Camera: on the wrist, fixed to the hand. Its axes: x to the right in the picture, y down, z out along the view.
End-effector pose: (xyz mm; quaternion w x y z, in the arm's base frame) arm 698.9 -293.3 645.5 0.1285 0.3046 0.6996 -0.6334
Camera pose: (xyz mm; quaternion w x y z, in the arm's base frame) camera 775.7 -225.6 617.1 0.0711 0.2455 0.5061 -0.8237
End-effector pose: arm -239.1 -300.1 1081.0 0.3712 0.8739 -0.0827 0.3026
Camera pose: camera -321.3 -297.8 1148.3 0.1306 0.9652 0.0090 0.2264
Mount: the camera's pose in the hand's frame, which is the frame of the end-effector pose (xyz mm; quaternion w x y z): -26.1 69.0 -76.5 0.9598 0.2656 -0.0801 -0.0432
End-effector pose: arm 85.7 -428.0 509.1 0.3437 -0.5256 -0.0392 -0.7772
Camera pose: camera 70.5 -499.9 432.4 0.4328 -0.4737 -0.2943 -0.7083
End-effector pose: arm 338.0 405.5 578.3 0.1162 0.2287 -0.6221 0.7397
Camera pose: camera 314.3 469.2 496.6 0.0329 0.3365 -0.4001 0.8518
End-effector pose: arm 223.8 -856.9 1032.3 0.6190 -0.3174 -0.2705 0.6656
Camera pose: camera 237.6 -891.4 932.7 0.6855 -0.0752 -0.1461 0.7093
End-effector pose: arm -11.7 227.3 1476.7 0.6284 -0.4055 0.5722 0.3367
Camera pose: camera -110.1 190.6 1492.8 0.7712 -0.2200 0.5707 0.1765
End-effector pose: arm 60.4 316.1 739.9 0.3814 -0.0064 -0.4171 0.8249
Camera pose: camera 61.0 326.9 634.2 0.3700 0.1793 -0.2121 0.8866
